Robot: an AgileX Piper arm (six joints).
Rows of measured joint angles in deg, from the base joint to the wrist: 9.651, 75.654, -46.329, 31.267, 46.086, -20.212; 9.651, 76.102, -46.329, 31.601, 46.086, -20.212; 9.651, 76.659, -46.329, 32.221, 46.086, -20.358; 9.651, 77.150, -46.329, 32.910, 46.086, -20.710; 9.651, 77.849, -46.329, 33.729, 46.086, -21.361; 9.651, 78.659, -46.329, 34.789, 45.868, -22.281; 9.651, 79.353, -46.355, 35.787, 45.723, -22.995; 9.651, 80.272, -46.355, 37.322, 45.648, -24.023; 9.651, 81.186, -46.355, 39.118, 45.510, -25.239; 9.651, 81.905, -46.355, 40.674, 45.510, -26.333; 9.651, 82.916, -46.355, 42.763, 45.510, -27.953; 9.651, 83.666, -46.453, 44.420, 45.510, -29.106; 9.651, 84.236, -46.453, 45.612, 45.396, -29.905; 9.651, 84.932, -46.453, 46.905, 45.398, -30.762; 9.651, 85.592, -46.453, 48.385, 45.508, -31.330; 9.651, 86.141, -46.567, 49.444, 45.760, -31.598; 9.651, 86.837, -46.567, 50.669, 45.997, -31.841; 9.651, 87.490, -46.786, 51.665, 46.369, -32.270
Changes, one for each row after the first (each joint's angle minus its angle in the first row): 0.000, 0.448, 0.000, 0.334, 0.000, 0.000; 0.000, 1.005, 0.000, 0.954, 0.000, -0.146; 0.000, 1.496, 0.000, 1.643, 0.000, -0.498; 0.000, 2.195, 0.000, 2.462, 0.000, -1.149; 0.000, 3.005, 0.000, 3.522, -0.218, -2.069; 0.000, 3.699, -0.026, 4.520, -0.363, -2.783; 0.000, 4.618, -0.026, 6.055, -0.438, -3.811; 0.000, 5.532, -0.026, 7.851, -0.576, -5.027; 0.000, 6.251, -0.026, 9.407, -0.576, -6.121; 0.000, 7.262, -0.026, 11.496, -0.576, -7.741; 0.000, 8.012, -0.124, 13.153, -0.576, -8.894; 0.000, 8.582, -0.124, 14.345, -0.690, -9.693; 0.000, 9.278, -0.124, 15.638, -0.688, -10.550; 0.000, 9.938, -0.124, 17.118, -0.578, -11.118; 0.000, 10.487, -0.238, 18.177, -0.326, -11.386; 0.000, 11.183, -0.238, 19.402, -0.089, -11.629; 0.000, 11.836, -0.457, 20.398, 0.283, -12.058
